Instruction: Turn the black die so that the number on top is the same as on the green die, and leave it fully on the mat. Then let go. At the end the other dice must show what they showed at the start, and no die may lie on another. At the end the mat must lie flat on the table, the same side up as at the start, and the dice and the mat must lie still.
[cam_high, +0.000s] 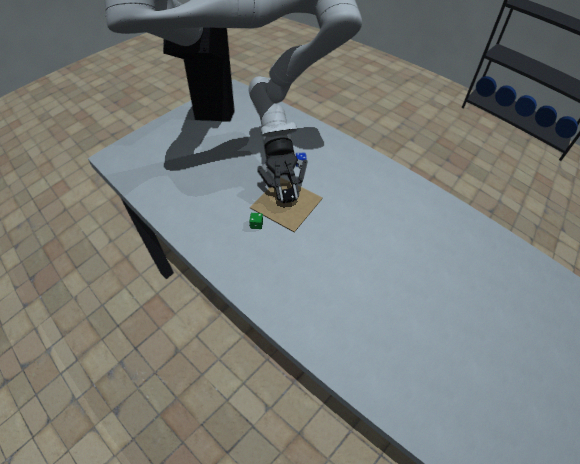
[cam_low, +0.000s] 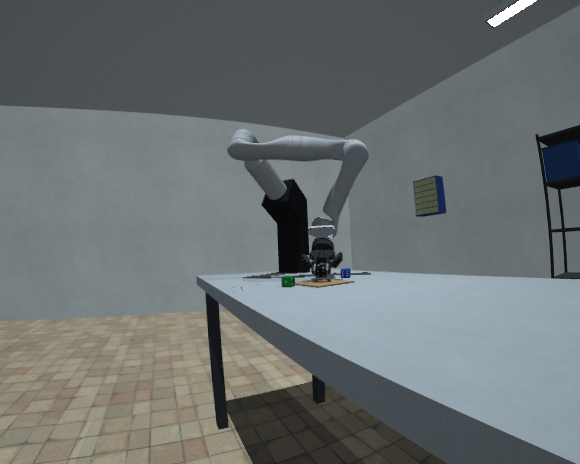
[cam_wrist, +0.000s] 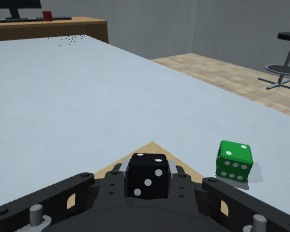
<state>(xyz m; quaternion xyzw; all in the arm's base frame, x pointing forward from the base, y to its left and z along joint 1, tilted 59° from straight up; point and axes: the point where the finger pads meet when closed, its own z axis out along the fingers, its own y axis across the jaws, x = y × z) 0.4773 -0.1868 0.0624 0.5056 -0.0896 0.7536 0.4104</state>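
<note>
My hand is right at the black die. From my hand the other things lie so: tan mat: 4 cm below; blue die: 3 cm behind, 17 cm to the left, 3 cm below; green die: 4 cm behind, 10 cm to the right, 3 cm below.
</note>
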